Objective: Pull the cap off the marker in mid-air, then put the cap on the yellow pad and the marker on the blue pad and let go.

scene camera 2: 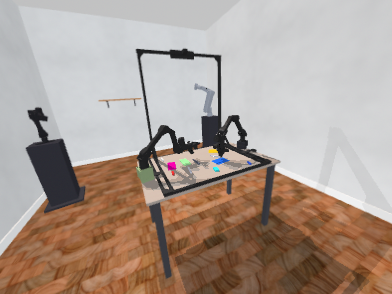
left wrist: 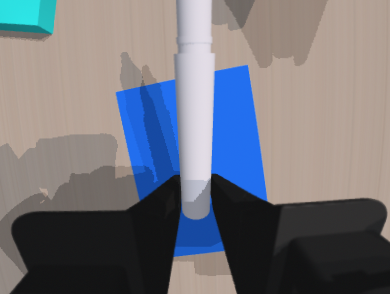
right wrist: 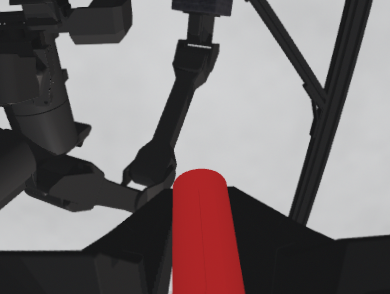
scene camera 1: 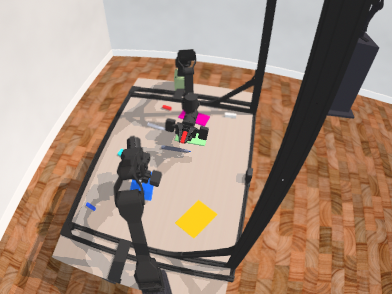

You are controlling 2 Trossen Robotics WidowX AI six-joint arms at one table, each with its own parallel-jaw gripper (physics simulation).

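Frame: origin at the left arm's base, x ahead, y left, z up, level; millimetres.
Where they show: left gripper, fingertip midpoint: (scene camera 2: 220,157) (left wrist: 195,181) (scene camera 1: 141,180); right gripper, fingertip midpoint: (scene camera 2: 199,142) (right wrist: 199,198) (scene camera 1: 182,142); left arm's base at its link origin: (scene camera 2: 242,140) (right wrist: 202,13) (scene camera 1: 153,284); right arm's base at its link origin: (scene camera 2: 144,167) (scene camera 1: 182,73).
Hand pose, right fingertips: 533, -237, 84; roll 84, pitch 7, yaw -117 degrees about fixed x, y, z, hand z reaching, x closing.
Note:
Each offset is from my right fingertips to the top centre of the thing, as dx, dy, dz.
My left gripper (scene camera 1: 143,176) (scene camera 2: 221,153) (left wrist: 195,181) is shut on the rear end of the white marker @(-13, +179, -92) (left wrist: 195,115). The uncapped marker is held above the blue pad @(-54, +204, -171) (scene camera 1: 142,191) (scene camera 2: 220,161) (left wrist: 240,130), its front end running out of the top of the left wrist view. My right gripper (scene camera 1: 184,134) (scene camera 2: 197,145) (right wrist: 199,198) is shut on the red cap @(+27, -14, +14) (scene camera 1: 183,137) (right wrist: 202,230) and holds it in the air near the green pad, apart from the marker. The yellow pad @(-272, +12, -171) (scene camera 1: 196,219) (scene camera 2: 213,151) lies on the table, away from both grippers.
A green pad @(+155, -77, -164) (scene camera 1: 200,140), magenta pad @(+290, -127, -164) (scene camera 1: 201,119), cyan block @(+136, +266, -157) (scene camera 1: 120,152) (left wrist: 25,12), small blue piece @(-124, +462, -151) (scene camera 1: 90,206), small red piece @(+393, +1, -151) (scene camera 1: 167,107), white piece @(+247, -317, -150) (scene camera 1: 230,115) and pale stick @(+262, +71, -155) (scene camera 1: 156,126) lie on the table. A black frame (scene camera 1: 262,55) rises at the table's edge.

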